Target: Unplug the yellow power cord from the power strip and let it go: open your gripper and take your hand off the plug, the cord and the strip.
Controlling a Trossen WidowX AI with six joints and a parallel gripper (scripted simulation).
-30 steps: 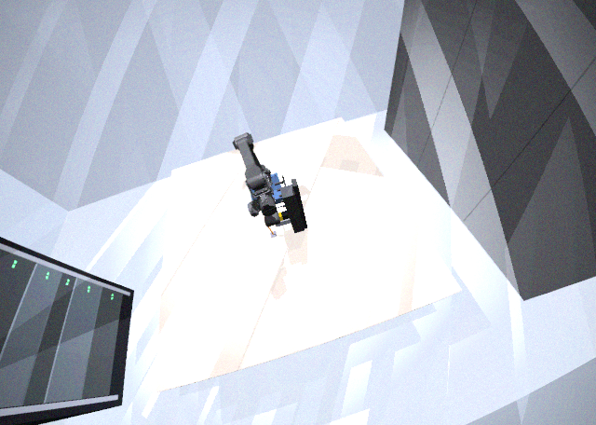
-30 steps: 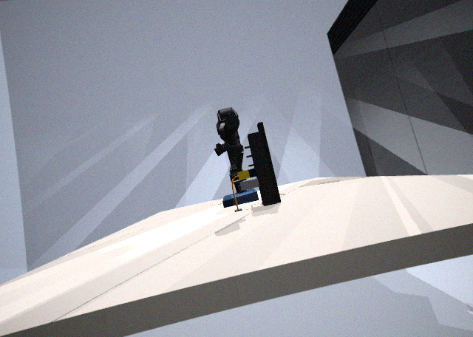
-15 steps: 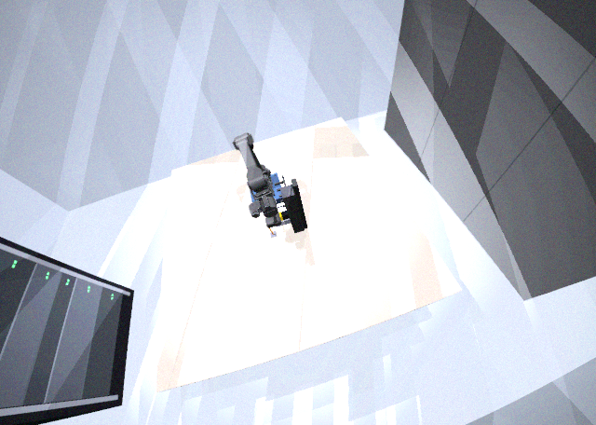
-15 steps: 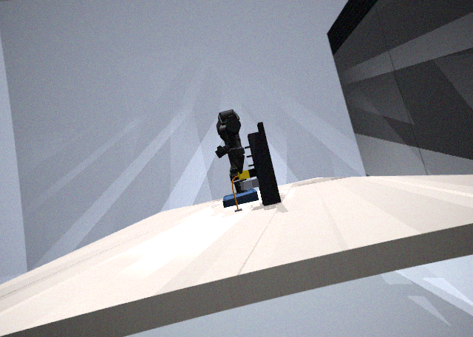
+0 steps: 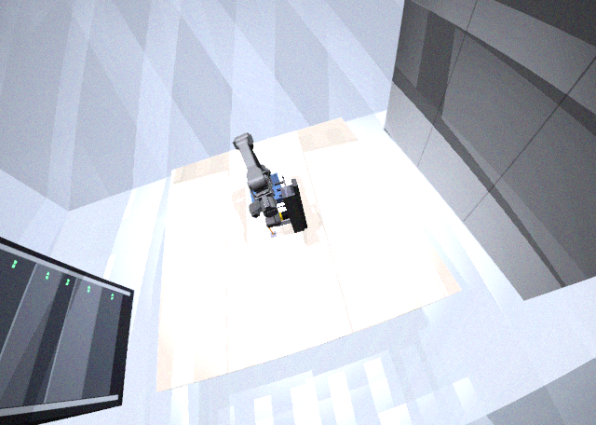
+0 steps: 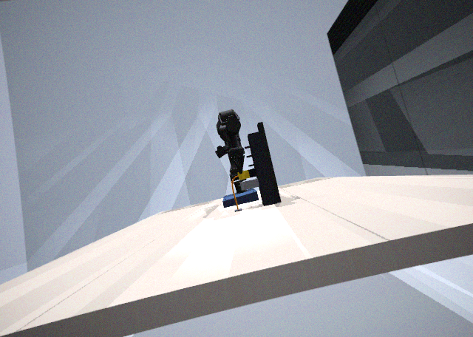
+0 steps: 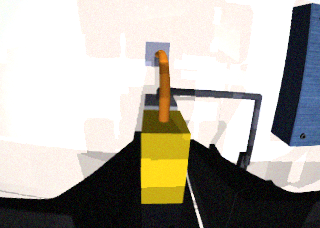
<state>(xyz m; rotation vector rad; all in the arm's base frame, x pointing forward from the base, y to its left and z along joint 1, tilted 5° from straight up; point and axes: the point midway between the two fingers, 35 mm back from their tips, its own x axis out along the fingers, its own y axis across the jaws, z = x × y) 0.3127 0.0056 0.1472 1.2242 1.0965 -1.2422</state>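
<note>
The yellow plug is 30 mm to the left of my gripper tip.
</note>
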